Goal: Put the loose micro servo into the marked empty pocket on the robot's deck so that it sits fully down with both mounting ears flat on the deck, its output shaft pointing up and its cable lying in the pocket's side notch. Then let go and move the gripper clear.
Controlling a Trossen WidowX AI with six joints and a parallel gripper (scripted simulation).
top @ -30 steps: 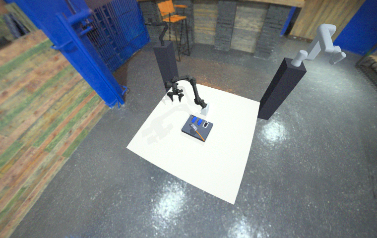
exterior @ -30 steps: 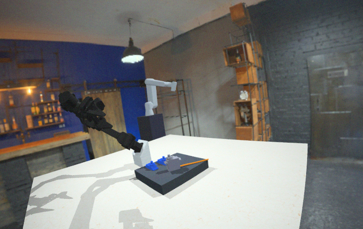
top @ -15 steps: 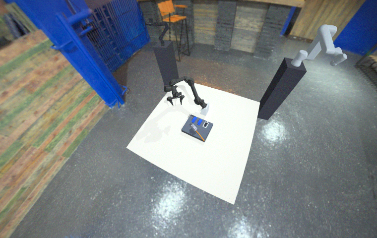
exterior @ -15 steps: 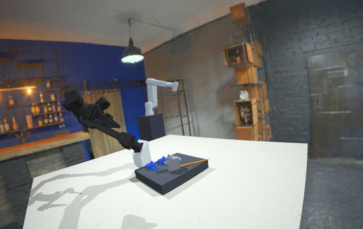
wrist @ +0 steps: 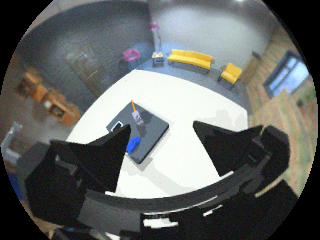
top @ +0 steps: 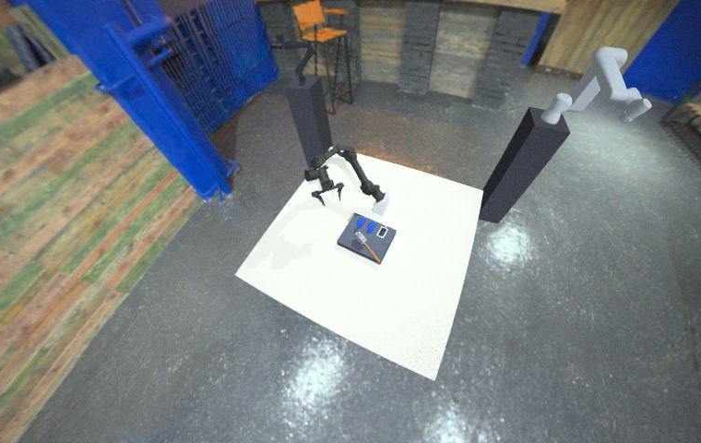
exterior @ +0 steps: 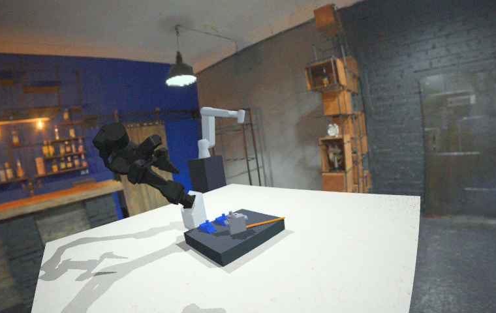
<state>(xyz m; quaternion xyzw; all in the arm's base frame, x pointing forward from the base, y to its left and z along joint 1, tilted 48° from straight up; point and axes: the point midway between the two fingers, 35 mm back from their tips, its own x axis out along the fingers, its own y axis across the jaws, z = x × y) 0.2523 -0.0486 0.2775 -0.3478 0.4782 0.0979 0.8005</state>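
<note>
The dark deck is 60 mm ahead of my gripper tip, 190 mm to the left of it and 260 mm below it.
</note>
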